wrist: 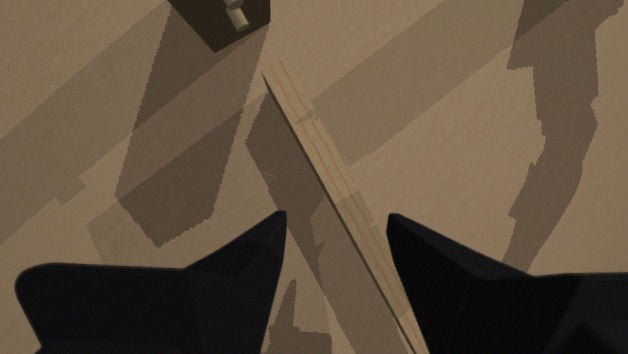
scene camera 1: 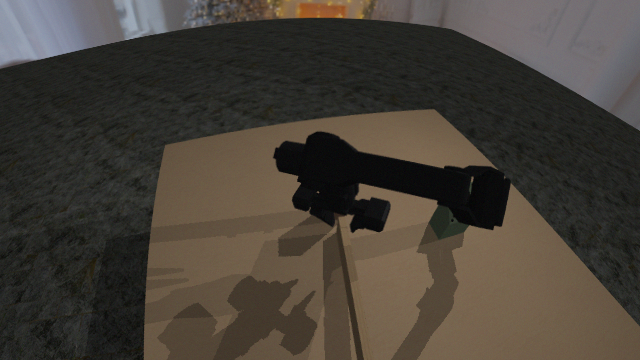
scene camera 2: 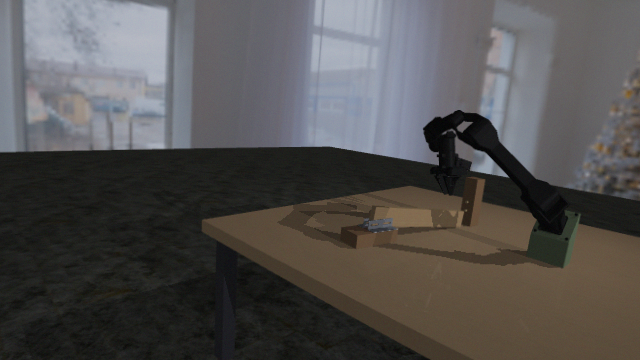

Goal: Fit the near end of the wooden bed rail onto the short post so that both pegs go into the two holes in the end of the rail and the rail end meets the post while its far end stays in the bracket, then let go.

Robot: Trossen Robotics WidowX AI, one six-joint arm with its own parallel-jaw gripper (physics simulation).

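Seen in the pictures: gripper, fingertip midpoint: (wrist: 337,221) (scene camera 1: 343,228) (scene camera 2: 447,194); arm's base, origin of the base link: (scene camera 2: 552,223).
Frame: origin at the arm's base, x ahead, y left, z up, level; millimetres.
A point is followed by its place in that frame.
Observation:
The pale wooden rail (scene camera 1: 350,280) {x 358, y 108, z -33 mm} (scene camera 2: 405,217) {x 361, y 229, z -48 mm} (wrist: 327,155) {x 329, y -12, z -46 mm} stands on its narrow edge. In the wrist view its near end is apart from the dark brown post (scene camera 2: 473,202) {x 299, y -110, z -19 mm} (wrist: 220,25) {x 331, y -114, z -70 mm}, with table showing between them. Two pale pegs (wrist: 237,19) {x 323, y -105, z -51 mm} stick out from the post. The arm hides the post in scene camera 1. The rail's far end is at the grey metal bracket (scene camera 2: 380,225) {x 376, y 334, z -63 mm}; how it sits inside is hidden. My gripper (scene camera 1: 344,226) {x 347, y 0, z 8 mm} (scene camera 2: 449,194) {x 347, y 0, z 8 mm} (wrist: 337,221) {x 347, y 0, z 8 mm} is partly open and empty, pointing down above the rail's near part, beside the post.
The bracket is on a low brown block (scene camera 2: 357,237) {x 367, y 445, z -79 mm} near the edge of the wooden table (scene camera 1: 225,175) {x 627, y -352, z -113 mm} (scene camera 2: 320,265) {x 334, y 611, z -113 mm}. The arm's green base (scene camera 1: 446,225) {x 46, y 25, z -50 mm} (scene camera 2: 550,246) {x -14, y 32, z -61 mm} stands to the right of the rail. Dark arm shadows cross the table top and the rail.

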